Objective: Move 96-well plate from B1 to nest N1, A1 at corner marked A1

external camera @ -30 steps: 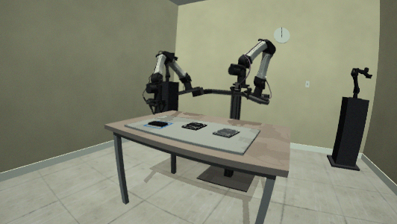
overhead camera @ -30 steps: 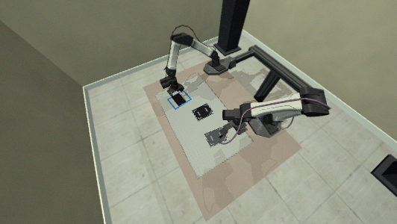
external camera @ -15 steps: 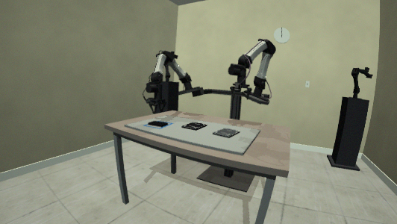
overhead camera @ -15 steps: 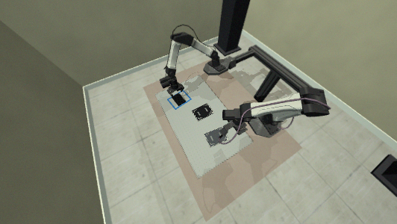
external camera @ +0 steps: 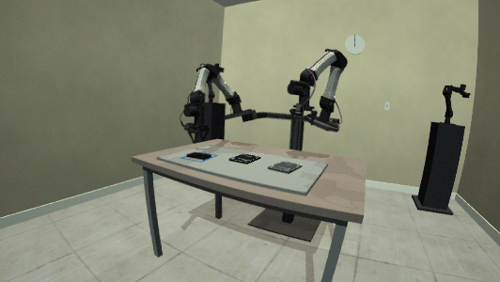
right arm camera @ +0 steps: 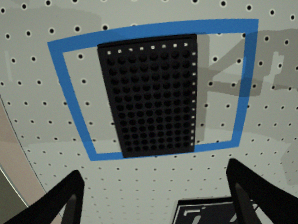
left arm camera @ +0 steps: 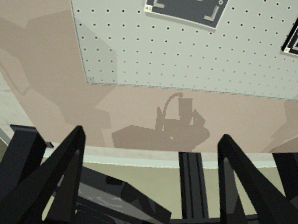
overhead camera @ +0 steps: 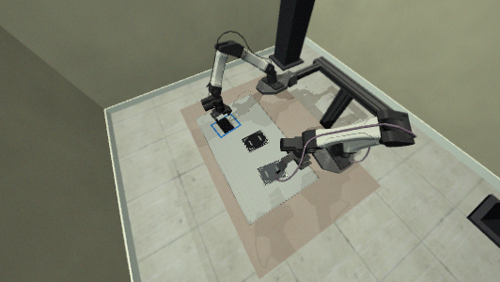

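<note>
Right now my right hand is 9 cm above the black 96-well plate. Round my right hand: grey nest: 50 cm to the left, 11 cm behind, 9 cm below; then A1 label: 56 cm to the left, 18 cm behind, 9 cm below.
</note>
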